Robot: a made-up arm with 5 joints.
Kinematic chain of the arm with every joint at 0, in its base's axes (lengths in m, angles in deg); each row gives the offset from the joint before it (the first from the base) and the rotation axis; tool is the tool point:
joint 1: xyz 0 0 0.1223 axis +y
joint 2: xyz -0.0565 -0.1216 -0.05 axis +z
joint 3: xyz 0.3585 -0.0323 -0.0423 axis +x
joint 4: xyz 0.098 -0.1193 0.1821 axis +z
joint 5: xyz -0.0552 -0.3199 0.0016 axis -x
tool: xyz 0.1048 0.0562 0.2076
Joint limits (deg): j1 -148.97..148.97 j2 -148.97..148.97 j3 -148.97..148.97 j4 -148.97..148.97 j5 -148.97..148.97
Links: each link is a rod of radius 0.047 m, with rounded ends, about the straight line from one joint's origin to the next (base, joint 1, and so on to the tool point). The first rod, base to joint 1, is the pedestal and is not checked.
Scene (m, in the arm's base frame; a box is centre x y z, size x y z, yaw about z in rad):
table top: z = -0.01
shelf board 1: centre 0.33 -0.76 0.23 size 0.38 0.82 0.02 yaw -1
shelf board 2: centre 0.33 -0.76 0.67 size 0.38 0.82 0.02 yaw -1
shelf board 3: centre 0.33 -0.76 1.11 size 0.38 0.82 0.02 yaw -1
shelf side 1: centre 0.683 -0.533 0.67 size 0.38 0.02 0.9 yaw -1
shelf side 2: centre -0.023 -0.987 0.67 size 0.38 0.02 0.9 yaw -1
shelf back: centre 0.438 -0.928 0.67 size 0.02 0.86 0.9 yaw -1
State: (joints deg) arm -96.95 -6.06 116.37 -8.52 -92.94
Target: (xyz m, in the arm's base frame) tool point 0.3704 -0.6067 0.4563
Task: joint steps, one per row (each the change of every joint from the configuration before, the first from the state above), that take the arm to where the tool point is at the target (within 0.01 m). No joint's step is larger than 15 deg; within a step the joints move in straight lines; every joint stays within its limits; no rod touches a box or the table.
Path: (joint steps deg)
1: -13.01 5.99 -12.37 -10.08 -4.18
2: -13.00 5.99 -12.37 -10.08 -4.17
3: -13.00 5.99 -12.37 -10.09 -4.18
4: -13.01 5.99 -12.37 -10.08 -4.18
5: 10.51 -4.91 0.32 2.47 10.45
6: 10.50 -4.90 0.32 2.47 10.45
7: 10.51 -4.91 0.32 2.47 10.45

